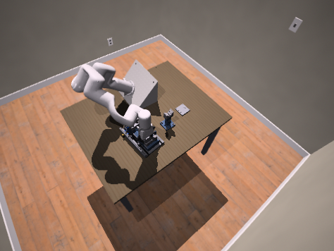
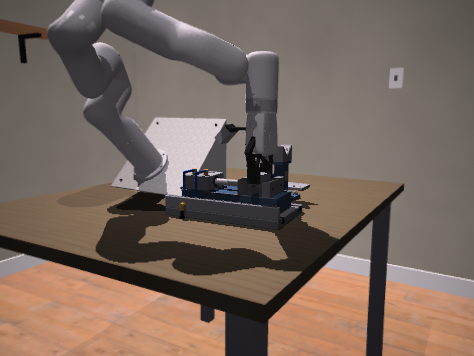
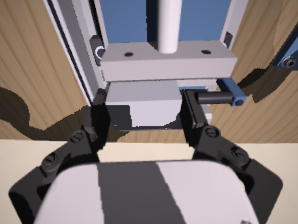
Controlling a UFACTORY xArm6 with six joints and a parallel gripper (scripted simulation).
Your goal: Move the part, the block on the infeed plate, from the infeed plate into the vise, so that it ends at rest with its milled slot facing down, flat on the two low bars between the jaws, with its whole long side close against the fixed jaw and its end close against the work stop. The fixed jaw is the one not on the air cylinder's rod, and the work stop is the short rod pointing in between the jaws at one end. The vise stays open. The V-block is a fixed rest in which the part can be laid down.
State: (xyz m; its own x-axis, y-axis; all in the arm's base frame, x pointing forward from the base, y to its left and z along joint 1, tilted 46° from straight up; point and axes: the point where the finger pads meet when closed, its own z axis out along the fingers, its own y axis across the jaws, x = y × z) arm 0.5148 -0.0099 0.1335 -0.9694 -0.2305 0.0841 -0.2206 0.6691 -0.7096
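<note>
Right now my hand is 20 mm above the part. Also, from my hand: moving jaw 40 mm behind, 10 mm to the left, 30 mm below; then fixed jaw 20 mm ahead, 30 mm to the left, 30 mm below; then work stop 20 mm behind, 60 mm to the left, 20 mm below.
</note>
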